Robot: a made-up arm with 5 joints.
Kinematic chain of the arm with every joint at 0, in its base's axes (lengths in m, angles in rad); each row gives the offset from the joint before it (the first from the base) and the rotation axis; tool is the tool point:
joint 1: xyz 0 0 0.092 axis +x
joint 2: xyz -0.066 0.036 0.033 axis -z
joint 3: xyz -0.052 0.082 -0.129 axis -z
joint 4: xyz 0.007 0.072 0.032 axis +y
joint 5: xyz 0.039 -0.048 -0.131 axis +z
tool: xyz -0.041 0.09 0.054
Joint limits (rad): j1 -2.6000..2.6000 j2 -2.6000..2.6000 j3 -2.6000..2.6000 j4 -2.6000..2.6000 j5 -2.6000..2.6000
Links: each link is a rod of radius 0.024 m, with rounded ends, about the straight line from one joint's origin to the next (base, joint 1, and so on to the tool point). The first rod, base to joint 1, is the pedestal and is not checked.
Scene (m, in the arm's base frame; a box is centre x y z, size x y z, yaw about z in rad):
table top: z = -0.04
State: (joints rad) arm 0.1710 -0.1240 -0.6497 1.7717 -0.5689
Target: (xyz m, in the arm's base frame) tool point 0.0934 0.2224 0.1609
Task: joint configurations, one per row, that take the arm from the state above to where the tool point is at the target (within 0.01 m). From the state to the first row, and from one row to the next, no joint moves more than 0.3 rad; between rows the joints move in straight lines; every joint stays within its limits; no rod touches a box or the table.
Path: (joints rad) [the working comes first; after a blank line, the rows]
Joints at the target: 0.6465 1.2195 0.1078 1.8814 -0.4422
Straight joint move there: clear.

1: 0.2661 0.1447 -0.4982 1.7936 -0.5436
2: 0.3612 0.4134 -0.3467 1.8156 -0.5182
3: 0.4563 0.6821 -0.1952 1.8375 -0.4929
4: 0.5514 0.9508 -0.0437 1.8594 -0.4675
5: 0.6465 1.2195 0.1078 1.8814 -0.4422

